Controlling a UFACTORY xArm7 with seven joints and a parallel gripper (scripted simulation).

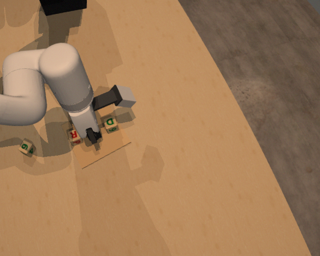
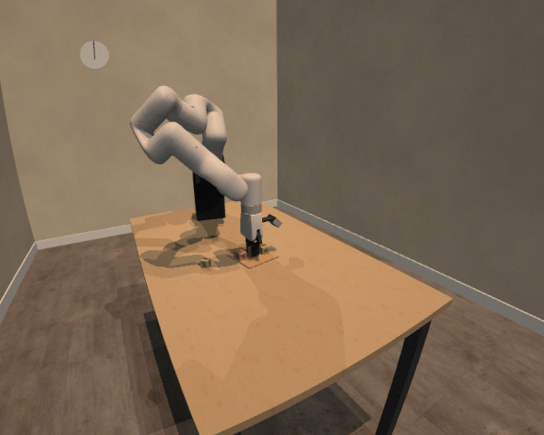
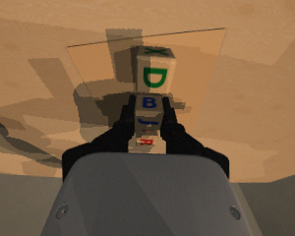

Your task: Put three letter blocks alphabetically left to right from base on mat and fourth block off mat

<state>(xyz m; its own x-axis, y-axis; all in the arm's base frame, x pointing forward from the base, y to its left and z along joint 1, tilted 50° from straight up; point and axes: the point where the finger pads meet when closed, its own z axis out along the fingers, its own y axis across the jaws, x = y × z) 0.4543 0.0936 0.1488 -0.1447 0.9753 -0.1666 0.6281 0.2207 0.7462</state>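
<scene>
Now: hand 30 mm above the tan mat. Round my hand: green D block: 10 mm behind, 50 mm to the left, 10 mm below.
</scene>
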